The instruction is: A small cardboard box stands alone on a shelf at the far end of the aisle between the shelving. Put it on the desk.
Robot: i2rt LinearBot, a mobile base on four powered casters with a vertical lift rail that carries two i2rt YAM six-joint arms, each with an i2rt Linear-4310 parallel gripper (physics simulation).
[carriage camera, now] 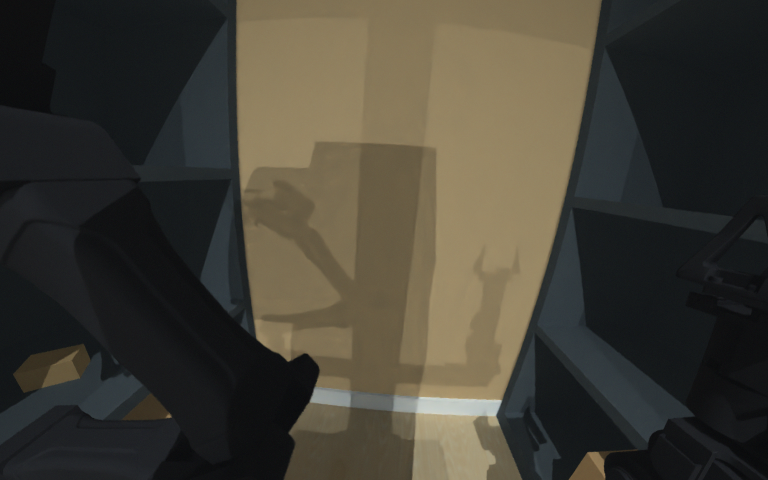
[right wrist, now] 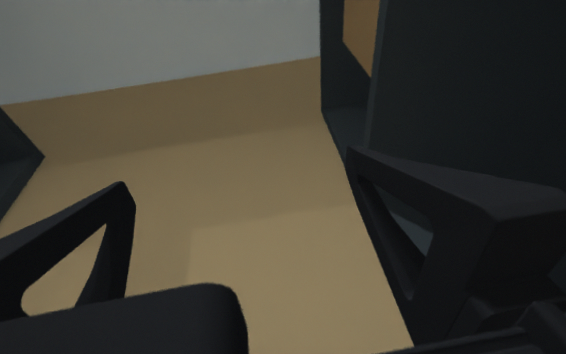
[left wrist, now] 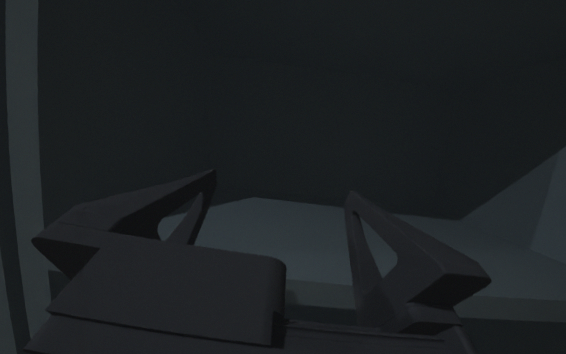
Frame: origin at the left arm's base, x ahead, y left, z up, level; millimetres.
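Seen in the pictures: left gripper, fingertip midpoint: point(left wrist: 282, 187); right gripper, fingertip midpoint: point(right wrist: 241, 174).
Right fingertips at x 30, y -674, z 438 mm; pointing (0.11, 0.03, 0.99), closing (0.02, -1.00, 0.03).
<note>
Pixels of each thing's top centre, then the offset from my right fingertips to it. "spot": a spot on its surface instead.
- small cardboard box at its top centre: point(carriage camera: 51, 357) dy +1037, dx +149, dz -424 mm
- brown patch at a spot on its surface: point(right wrist: 361, 30) spot: dy -258, dx +157, dz +571 mm
A small cardboard box point(carriage camera: 52, 369) stands on a left-hand shelf at the lower left of the carriage view. Part of a second one point(carriage camera: 148, 408) shows lower down, partly hidden by the left arm. The corner of a third point(carriage camera: 586, 467) shows at the bottom right. I cannot tell which is the task's box. The desk does not show. My left gripper point(left wrist: 282, 187) is open and empty, facing into a dark shelf bay with a pale board beyond its fingers. My right gripper point(right wrist: 241, 174) is open and empty, facing the tan wall beside the shelving.
Dark shelving point(carriage camera: 232, 113) point(carriage camera: 583, 130) stands on both sides of the tan end wall point(carriage camera: 498, 113). Shadows of the robot fall on that wall. The left arm point(carriage camera: 169, 294) crosses the lower left of the carriage view. A brown patch point(right wrist: 361, 30) shows within the shelving in the right wrist view.
</note>
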